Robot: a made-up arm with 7 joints. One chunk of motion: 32 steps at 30 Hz.
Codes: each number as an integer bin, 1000 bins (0 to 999) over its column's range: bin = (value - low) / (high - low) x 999, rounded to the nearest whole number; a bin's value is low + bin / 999 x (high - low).
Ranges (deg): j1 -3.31..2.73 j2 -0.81..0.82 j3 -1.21..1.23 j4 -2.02..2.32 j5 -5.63..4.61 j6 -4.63..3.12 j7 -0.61..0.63
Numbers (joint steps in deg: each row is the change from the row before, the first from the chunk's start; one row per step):
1: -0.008 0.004 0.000 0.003 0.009 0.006 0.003
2: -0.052 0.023 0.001 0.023 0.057 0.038 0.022
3: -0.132 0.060 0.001 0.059 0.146 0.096 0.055
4: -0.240 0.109 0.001 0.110 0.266 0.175 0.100
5: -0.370 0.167 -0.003 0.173 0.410 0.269 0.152
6: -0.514 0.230 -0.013 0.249 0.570 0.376 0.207
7: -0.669 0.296 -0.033 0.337 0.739 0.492 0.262
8: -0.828 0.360 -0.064 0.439 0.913 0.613 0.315
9: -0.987 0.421 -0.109 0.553 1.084 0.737 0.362
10: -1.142 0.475 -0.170 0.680 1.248 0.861 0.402
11: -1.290 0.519 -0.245 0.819 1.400 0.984 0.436
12: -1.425 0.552 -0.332 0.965 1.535 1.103 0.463
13: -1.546 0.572 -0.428 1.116 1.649 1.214 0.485
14: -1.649 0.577 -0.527 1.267 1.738 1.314 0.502
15: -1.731 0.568 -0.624 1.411 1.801 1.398 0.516
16: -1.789 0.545 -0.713 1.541 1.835 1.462 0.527
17: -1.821 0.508 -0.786 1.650 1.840 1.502 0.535
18: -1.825 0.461 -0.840 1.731 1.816 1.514 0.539
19: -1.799 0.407 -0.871 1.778 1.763 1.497 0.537
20: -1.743 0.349 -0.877 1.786 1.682 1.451 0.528
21: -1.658 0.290 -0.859 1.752 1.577 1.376 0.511
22: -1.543 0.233 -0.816 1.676 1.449 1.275 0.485
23: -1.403 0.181 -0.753 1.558 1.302 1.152 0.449
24: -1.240 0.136 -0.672 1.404 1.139 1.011 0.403
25: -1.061 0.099 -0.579 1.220 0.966 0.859 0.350
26: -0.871 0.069 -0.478 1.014 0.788 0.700 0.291
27: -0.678 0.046 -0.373 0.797 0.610 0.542 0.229
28: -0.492 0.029 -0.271 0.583 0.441 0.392 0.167
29: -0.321 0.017 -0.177 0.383 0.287 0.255 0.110
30: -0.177 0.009 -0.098 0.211 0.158 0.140 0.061
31: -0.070 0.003 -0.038 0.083 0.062 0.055 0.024
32: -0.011 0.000 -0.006 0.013 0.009 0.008 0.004
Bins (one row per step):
1: 546 499 495 466 550 598 494
2: 539 511 496 470 555 602 509
3: 526 533 496 479 563 609 536
4: 508 563 496 490 575 619 572
5: 486 599 494 505 589 631 614
6: 462 637 490 522 605 645 658
7: 437 678 482 543 621 660 703
8: 411 717 469 566 638 676 745
9: 384 754 451 592 655 692 783
10: 359 788 426 621 671 708 815
11: 334 815 395 653 686 724 843
12: 312 835 359 687 699 739 864
13: 292 847 320 722 710 753 882
14: 275 850 280 757 719 766 896
15: 261 845 240 790 725 777 907
16: 252 830 203 820 728 785 916
17: 246 808 174 845 729 790 922
18: 246 779 151 863 726 792 926
19: 250 746 139 874 721 790 924
20: 259 710 136 876 713 784 917
21: 273 674 144 868 703 774 903
22: 292 639 161 851 691 761 882
23: 315 607 187 824 676 745 853
24: 342 580 220 788 660 727 816
25: 372 557 258 746 643 708 773
26: 403 539 300 698 626 687 726
27: 435 525 343 648 609 667 676
28: 466 514 384 599 592 647 626
29: 494 507 423 553 577 630 580
30: 518 502 455 514 565 615 541
31: 536 498 480 484 555 604 511
32: 546 496 493 468 550 598 495

